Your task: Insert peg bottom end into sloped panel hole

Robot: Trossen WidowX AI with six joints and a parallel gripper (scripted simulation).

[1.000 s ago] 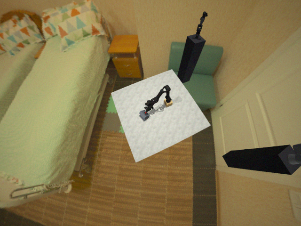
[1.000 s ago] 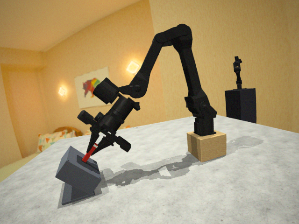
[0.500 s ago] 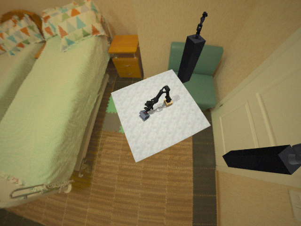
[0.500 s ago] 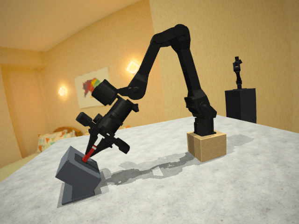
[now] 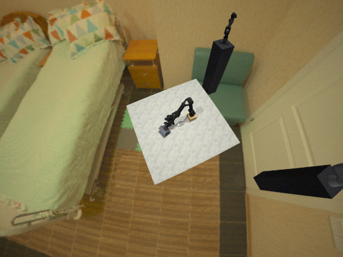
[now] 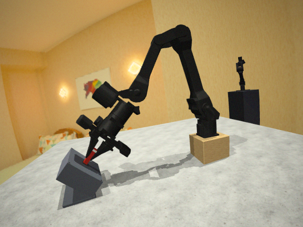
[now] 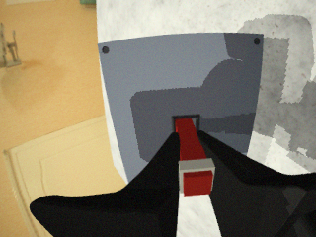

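Now: gripper tip 10 mm below the red square-sided peg and 10 mm past it. Also, from my gripper tip: grey sloped panel (30 mm below, 30 mm ahead, 10 mm to the left).
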